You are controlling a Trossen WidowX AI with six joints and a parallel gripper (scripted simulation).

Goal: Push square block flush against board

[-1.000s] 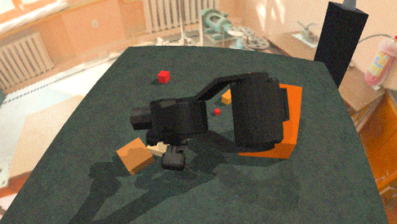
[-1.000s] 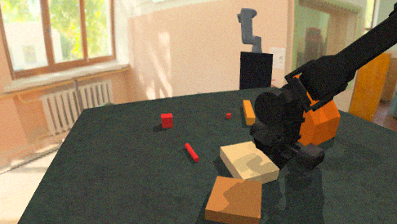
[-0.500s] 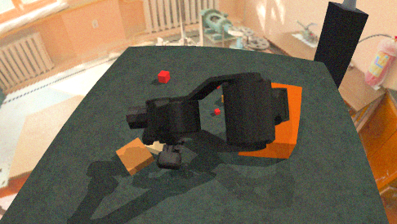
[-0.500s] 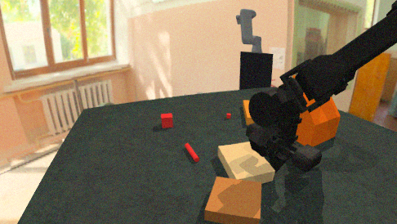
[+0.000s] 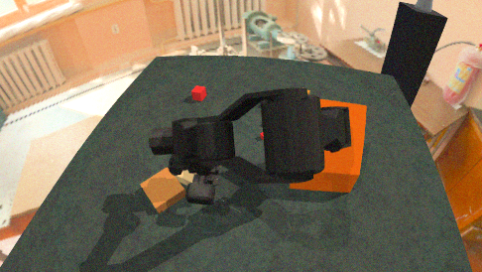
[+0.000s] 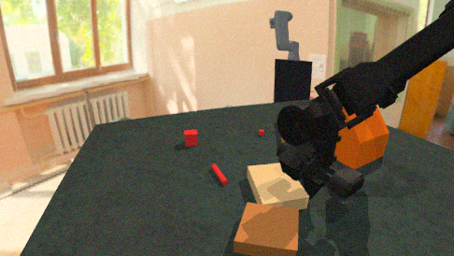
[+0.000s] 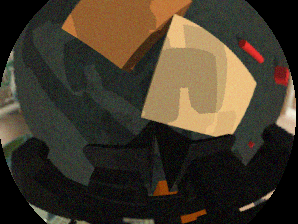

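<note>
The board lies 4 cm ahead of my gripper tip, 7 cm to the right of it and 1 cm above it. Round my gripper tip: square block (13 cm ahead, 3 cm to the left, 1 cm above); then orange bar (22 cm behind, 34 cm to the right, 1 cm above); then red stick (12 cm ahead, 19 cm to the right).
</note>
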